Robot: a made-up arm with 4 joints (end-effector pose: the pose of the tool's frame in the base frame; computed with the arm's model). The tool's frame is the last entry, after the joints.
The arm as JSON. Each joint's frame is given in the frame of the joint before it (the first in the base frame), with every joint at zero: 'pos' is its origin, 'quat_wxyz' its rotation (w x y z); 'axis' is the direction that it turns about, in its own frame. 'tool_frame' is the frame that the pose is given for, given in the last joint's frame.
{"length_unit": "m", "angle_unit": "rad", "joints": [
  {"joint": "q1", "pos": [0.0, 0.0, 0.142], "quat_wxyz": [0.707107, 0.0, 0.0, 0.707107], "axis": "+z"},
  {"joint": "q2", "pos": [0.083, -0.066, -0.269], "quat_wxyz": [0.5, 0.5, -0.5, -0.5], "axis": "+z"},
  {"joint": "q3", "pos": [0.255, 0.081, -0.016], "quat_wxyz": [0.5, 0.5, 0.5, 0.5], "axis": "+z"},
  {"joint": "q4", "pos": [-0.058, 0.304, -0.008], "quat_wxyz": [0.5, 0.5, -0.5, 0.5], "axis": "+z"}
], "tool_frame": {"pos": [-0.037, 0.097, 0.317], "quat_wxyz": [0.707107, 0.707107, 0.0, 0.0]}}
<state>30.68 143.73 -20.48 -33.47</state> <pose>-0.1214 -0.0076 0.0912 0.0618 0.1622 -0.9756 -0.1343</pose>
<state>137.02 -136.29 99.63 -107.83</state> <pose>-0.0243 -0.1953 -0.4448 0.8316 -0.2961 -0.3192 0.3448</pose>
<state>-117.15 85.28 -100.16 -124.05</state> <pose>0.0466 -0.0471 0.2260 0.1325 -0.9070 0.2937 0.2714</pose>
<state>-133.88 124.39 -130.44 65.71</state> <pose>0.1049 0.0489 -0.0724 0.6890 0.1577 0.1540 0.6904</pose>
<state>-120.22 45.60 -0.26 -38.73</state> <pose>-0.0625 -0.3285 0.0191 0.3693 -0.5831 -0.3326 -0.6427</pose>
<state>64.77 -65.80 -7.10 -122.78</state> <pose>0.0087 0.2703 -0.4273 0.7077 0.2589 -0.3996 0.5220</pose>
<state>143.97 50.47 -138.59 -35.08</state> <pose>-0.0650 0.0667 0.2050 0.1994 -0.0583 -0.9558 0.2081</pose>
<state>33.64 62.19 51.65 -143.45</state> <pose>0.0584 0.1695 0.2108 0.1091 -0.5704 0.7445 0.3293</pose>
